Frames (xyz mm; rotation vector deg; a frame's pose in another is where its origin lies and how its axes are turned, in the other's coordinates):
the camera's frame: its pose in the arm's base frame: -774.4 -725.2 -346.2 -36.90 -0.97 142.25
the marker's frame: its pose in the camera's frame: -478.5 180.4 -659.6 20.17 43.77 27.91
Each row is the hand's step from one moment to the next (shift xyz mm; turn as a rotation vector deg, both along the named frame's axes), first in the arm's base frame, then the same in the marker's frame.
Working: the arm's base frame: its pose in the marker's frame: -980.5 -748.5 744.7 87.01 -53.58 -137.29

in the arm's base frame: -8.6 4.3 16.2 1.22 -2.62 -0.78
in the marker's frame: -10.7 7.2 13.8 0.60 1.21 -2.67
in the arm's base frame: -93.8 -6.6 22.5 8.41 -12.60 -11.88
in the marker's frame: 26.4 56.0 74.3 8.65 1.29 -17.15
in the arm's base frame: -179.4 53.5 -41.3 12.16 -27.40 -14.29
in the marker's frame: 110.2 19.1 155.7 11.79 10.37 -29.26
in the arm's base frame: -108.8 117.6 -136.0 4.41 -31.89 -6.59
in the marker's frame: 145.7 -102.7 111.3 9.72 20.58 -23.70
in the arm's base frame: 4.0 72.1 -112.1 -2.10 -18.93 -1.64
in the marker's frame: 80.5 -106.1 5.9 6.06 15.25 -9.81
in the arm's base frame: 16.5 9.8 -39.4 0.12 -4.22 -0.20
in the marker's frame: 24.1 -31.6 -18.4 0.93 3.21 -2.59
